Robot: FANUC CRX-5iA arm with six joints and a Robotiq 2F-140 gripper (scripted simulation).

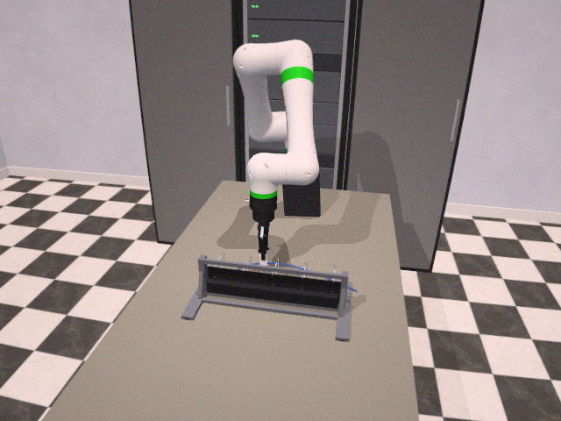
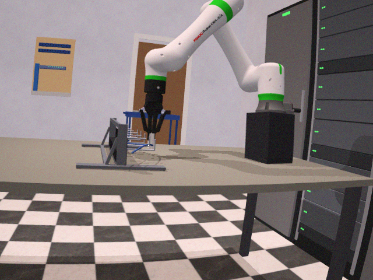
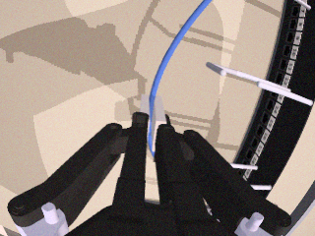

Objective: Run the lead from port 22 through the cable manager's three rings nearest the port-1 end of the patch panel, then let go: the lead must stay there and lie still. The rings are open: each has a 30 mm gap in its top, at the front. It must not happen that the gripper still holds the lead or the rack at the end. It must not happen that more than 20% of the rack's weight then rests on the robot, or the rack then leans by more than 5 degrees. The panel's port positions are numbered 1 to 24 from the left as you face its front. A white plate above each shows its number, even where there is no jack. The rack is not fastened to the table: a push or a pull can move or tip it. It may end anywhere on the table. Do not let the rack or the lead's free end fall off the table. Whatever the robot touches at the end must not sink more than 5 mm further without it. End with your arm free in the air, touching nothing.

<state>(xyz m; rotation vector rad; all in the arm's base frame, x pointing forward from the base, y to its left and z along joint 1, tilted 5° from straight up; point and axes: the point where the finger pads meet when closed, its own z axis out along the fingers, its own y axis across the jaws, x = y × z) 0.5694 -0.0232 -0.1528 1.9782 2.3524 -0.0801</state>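
Now: hand 15 cm short of the grey rack, 7 cm to the right of it and 1 cm below it. Round my hand: lead's free end: 10 cm ahead, 35 cm to the left.
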